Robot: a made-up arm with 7 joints. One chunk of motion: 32 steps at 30 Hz.
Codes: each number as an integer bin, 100 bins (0 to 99) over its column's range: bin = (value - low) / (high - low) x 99, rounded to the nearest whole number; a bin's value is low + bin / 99 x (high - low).
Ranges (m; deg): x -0.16..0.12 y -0.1..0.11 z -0.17..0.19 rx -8..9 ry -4..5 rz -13..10
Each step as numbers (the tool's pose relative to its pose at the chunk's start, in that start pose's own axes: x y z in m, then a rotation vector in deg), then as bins.
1 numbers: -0.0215 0.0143 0.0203 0.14 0.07 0.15
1 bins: 49 54 52 47 45 57
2 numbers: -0.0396 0.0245 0.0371 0.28 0.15 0.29
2 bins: 43 59 57 48 46 57
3 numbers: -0.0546 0.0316 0.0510 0.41 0.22 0.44
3 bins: 37 62 61 49 46 58
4 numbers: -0.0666 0.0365 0.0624 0.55 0.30 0.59
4 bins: 33 64 64 50 47 58
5 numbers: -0.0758 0.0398 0.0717 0.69 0.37 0.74
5 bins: 30 66 66 51 48 59
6 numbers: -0.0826 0.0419 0.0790 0.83 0.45 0.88
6 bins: 27 67 68 51 49 60
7 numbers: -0.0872 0.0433 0.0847 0.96 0.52 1.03
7 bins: 26 68 70 52 50 60
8 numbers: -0.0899 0.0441 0.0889 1.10 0.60 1.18
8 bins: 25 68 71 53 51 61
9 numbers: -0.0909 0.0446 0.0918 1.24 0.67 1.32
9 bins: 24 68 72 54 51 62
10 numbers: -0.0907 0.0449 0.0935 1.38 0.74 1.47
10 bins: 25 68 72 55 52 62
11 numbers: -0.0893 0.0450 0.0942 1.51 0.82 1.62
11 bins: 25 68 73 55 53 63
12 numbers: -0.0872 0.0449 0.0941 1.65 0.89 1.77
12 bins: 26 68 73 56 54 64
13 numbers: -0.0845 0.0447 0.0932 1.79 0.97 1.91
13 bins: 27 68 72 57 55 64
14 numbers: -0.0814 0.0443 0.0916 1.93 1.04 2.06
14 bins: 28 68 72 58 55 65
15 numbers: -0.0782 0.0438 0.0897 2.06 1.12 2.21
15 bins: 29 68 71 59 56 65
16 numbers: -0.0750 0.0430 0.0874 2.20 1.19 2.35
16 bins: 30 67 71 59 57 66
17 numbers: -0.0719 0.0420 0.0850 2.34 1.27 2.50
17 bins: 31 67 70 60 58 67
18 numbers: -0.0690 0.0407 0.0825 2.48 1.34 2.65
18 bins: 32 66 69 61 59 67
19 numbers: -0.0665 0.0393 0.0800 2.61 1.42 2.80
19 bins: 33 66 69 62 60 68
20 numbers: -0.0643 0.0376 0.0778 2.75 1.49 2.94
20 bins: 34 65 68 63 60 69
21 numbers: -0.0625 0.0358 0.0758 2.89 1.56 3.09
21 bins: 34 64 68 63 61 69
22 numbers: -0.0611 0.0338 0.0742 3.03 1.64 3.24
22 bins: 35 63 67 64 62 70
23 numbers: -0.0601 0.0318 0.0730 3.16 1.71 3.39
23 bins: 35 62 67 65 63 71
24 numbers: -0.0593 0.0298 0.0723 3.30 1.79 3.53
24 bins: 36 61 67 66 64 71
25 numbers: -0.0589 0.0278 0.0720 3.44 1.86 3.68
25 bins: 36 60 67 67 64 72
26 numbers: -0.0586 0.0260 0.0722 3.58 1.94 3.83
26 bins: 36 59 67 67 65 72
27 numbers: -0.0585 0.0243 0.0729 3.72 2.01 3.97
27 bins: 36 59 67 68 66 73
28 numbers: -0.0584 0.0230 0.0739 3.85 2.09 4.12
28 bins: 36 58 67 69 67 74
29 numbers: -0.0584 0.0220 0.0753 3.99 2.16 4.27
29 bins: 36 58 67 70 68 74
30 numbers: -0.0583 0.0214 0.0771 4.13 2.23 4.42
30 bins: 36 57 68 71 69 75
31 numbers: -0.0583 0.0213 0.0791 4.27 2.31 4.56
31 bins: 36 57 69 71 69 76
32 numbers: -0.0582 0.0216 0.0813 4.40 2.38 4.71
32 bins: 36 57 69 72 70 76
